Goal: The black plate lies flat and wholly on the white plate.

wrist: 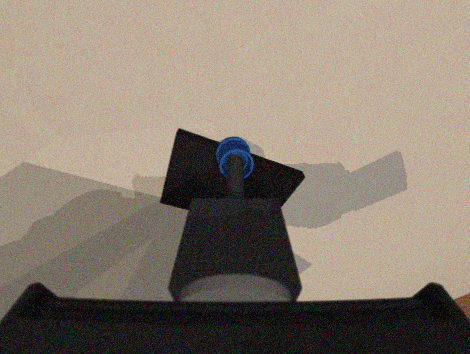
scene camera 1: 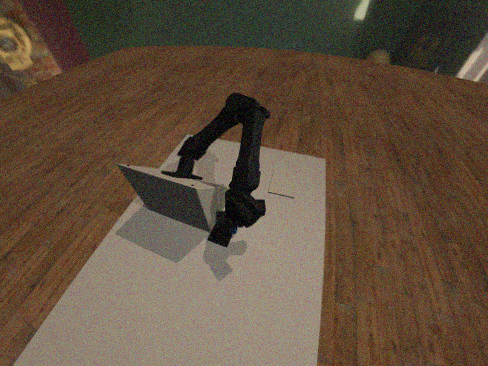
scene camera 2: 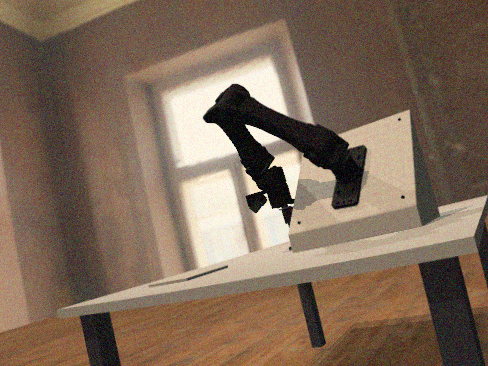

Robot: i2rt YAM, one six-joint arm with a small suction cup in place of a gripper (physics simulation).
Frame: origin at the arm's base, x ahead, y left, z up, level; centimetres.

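Where they show: hand at its tool point: (wrist: 235, 147) (scene camera 1: 234, 231); arm's base at its link origin: (scene camera 1: 183, 176) (scene camera 2: 350, 177).
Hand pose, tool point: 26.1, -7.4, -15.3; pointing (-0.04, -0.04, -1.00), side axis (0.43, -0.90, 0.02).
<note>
Things, the pixels of their top centre, and the offset from my tool point, as dx, dy, dz.
- black plate at its top centre: (wrist: 229, 190) (scene camera 1: 223, 229) -4.3, -1.4, +0.7
- white plate at its top centre: (scene camera 2: 189, 274) (scene camera 1: 283, 181) +11.6, +34.8, +0.4
The black plate (wrist: 192, 167) lies turned at an angle on the white table top in the wrist view. It is hidden behind the wrist and the sloped block in the scene views. My gripper, a small blue suction cup (wrist: 234, 151) (scene camera 1: 234, 230), is down at the black plate, near one long edge, and appears to touch it with suction on. The cup does not show in scene camera 2. The white plate (scene camera 1: 283, 182) (scene camera 2: 189, 276) lies flat on the table, apart from the black plate; it is thin and shows mostly by its dark edge lines.
A large sloped white block (scene camera 1: 170, 197) (scene camera 2: 387, 165) carries the arm's base and stands close beside the wrist. It and the arm cast shadows on the white table (scene camera 1: 270, 300) (scene camera 2: 275, 278). Brown wooden floor (scene camera 1: 400, 250) surrounds the table.
</note>
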